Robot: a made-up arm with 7 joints.
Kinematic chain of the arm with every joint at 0, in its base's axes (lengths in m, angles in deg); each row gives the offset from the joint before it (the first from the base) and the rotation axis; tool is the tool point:
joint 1: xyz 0 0 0.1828 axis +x
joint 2: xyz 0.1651 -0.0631 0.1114 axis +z
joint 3: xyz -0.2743 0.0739 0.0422 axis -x
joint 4: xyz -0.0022 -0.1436 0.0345 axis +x
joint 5: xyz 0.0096 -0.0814 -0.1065 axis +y
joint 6: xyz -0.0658 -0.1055 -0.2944 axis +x
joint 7: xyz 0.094 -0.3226 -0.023 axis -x
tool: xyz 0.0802 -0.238 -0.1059
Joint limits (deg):
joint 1: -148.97..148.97
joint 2: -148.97..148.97
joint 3: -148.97..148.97
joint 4: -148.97..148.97
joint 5: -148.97..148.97
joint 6: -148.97..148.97
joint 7: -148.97..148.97
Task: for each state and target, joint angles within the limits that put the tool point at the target. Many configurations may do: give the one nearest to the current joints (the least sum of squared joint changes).
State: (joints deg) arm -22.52 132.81 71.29 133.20 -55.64 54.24 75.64
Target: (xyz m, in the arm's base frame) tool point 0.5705 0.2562 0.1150
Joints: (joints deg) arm -13.97 115.45 93.27 107.05 -68.70 33.40 83.82
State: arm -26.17 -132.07 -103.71 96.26 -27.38 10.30 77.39
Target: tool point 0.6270 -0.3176 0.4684
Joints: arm -23.10 -144.01 -92.24 96.56 -25.42 -11.91 100.11
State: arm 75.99 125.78 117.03 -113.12 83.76 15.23 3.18
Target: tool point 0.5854 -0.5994 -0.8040
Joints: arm 54.47 148.97 112.79 -115.70 93.26 23.94 -3.21
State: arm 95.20 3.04 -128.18 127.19 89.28 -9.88 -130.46
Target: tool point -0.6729 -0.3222 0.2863
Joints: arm 87.41 5.79 -120.73 115.11 104.22 6.21 -103.20
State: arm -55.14 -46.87 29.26 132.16 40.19 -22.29 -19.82
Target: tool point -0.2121 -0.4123 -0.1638
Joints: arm -60.53 -36.99 50.79 107.10 49.23 -23.76 -18.15
